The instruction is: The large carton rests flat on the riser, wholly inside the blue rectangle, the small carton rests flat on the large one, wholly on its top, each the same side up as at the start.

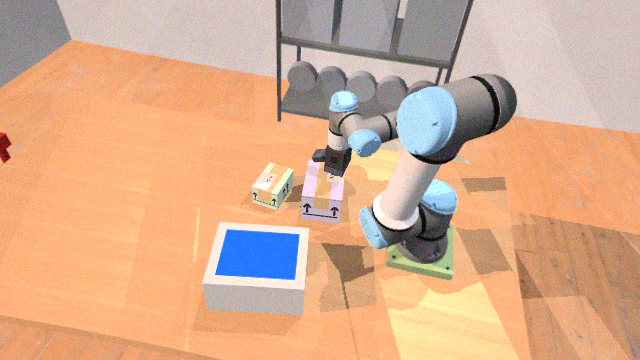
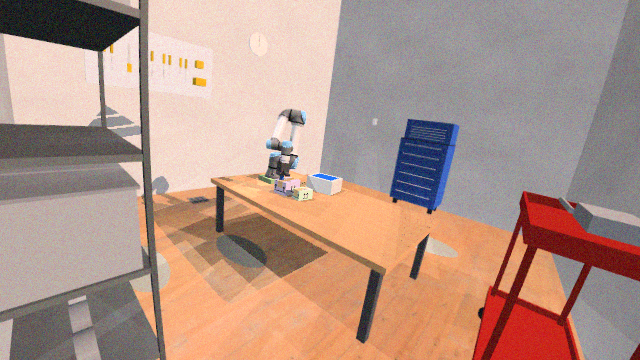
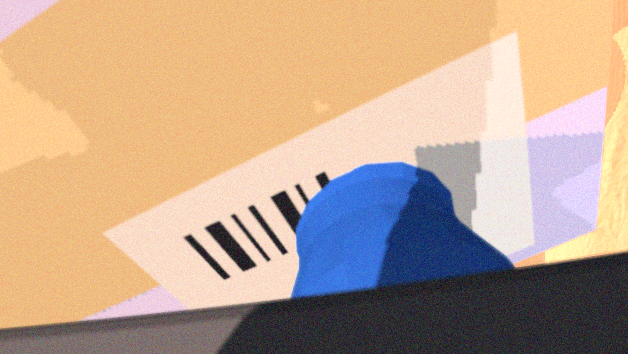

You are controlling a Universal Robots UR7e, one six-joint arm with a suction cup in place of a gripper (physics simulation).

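The large carton point(image 1: 322, 196) point(image 2: 286, 186) point(image 3: 219, 88) is lilac with a tan tape band and up-arrows. It stands on the table to the right of the small pale-green carton point(image 1: 271, 186) point(image 2: 302, 193). My suction cup point(image 1: 331, 175) point(image 3: 377, 220) is down on the large carton's top, on its white barcode label, near the far end. Suction is off and the carton rests on the table. The white riser point(image 1: 255, 295) point(image 2: 328, 186) with the blue rectangle point(image 1: 258, 253) point(image 2: 325, 176) stands in front of the cartons with nothing on it.
The arm's green base plate point(image 1: 420, 266) sits right of the riser. A grey shelf rack point(image 1: 278, 67) with grey cylinders stands behind the table. A blue tool cabinet point(image 2: 425, 165) and a red cart point(image 2: 577, 237) stand on the floor beyond the table point(image 2: 358, 223).
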